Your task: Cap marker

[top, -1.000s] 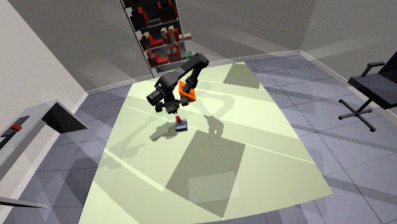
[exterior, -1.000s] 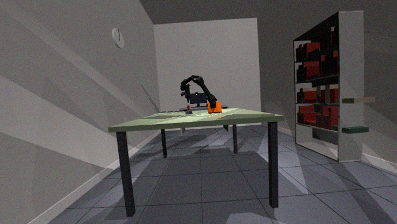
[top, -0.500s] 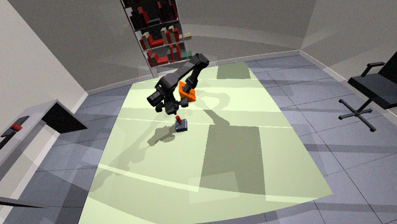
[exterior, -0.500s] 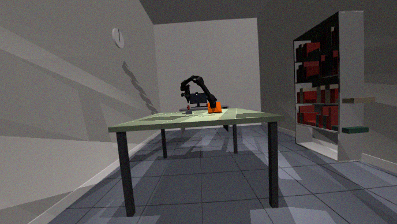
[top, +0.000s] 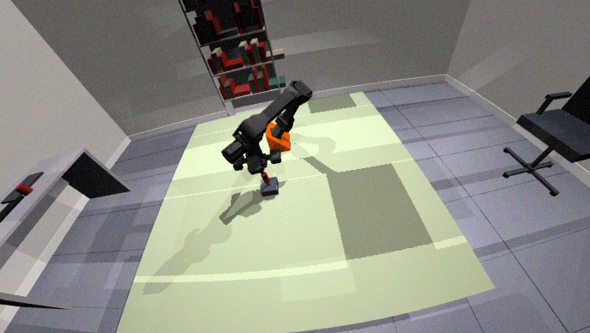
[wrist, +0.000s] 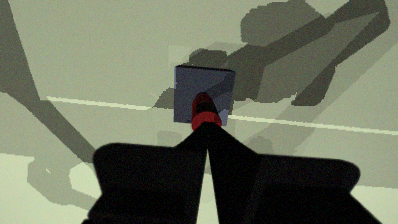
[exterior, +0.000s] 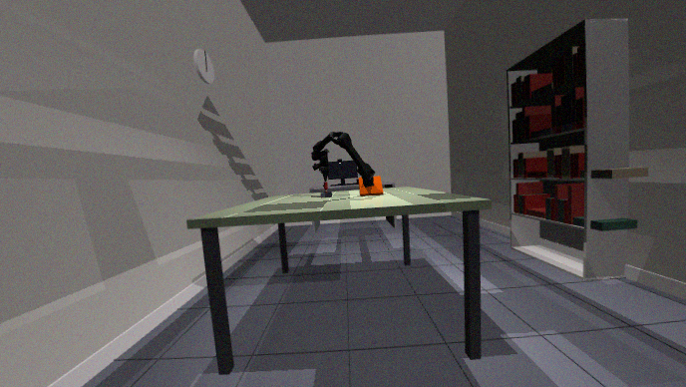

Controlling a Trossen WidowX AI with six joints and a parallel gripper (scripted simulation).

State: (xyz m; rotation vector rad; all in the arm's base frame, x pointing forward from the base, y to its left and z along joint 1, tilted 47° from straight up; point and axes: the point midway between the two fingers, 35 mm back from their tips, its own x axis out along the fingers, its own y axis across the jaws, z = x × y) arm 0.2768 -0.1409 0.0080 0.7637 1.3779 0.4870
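The red cap lies 3 cm below my gripper tip.
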